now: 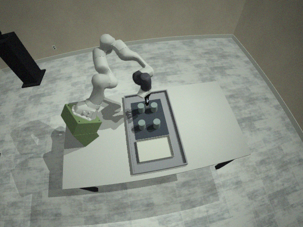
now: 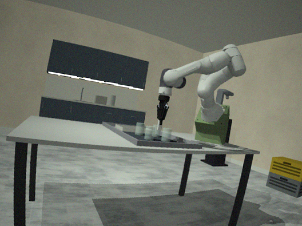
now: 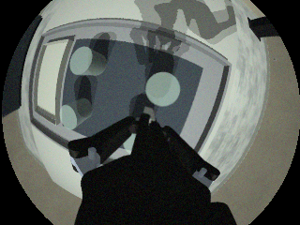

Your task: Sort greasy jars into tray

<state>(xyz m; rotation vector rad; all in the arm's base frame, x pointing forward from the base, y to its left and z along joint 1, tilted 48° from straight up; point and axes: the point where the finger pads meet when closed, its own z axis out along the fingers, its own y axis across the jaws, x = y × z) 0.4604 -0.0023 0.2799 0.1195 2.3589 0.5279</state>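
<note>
My hand is 19 cm to the left of the grey steel surround, 11 cm above it and 3 cm short of it. Also, from my hand: white tray: 40 cm to the right, 10 cm below, 3 cm ahead; then dark drying mat: 11 cm below, 8 cm to the right, 1 cm ahead.
</note>
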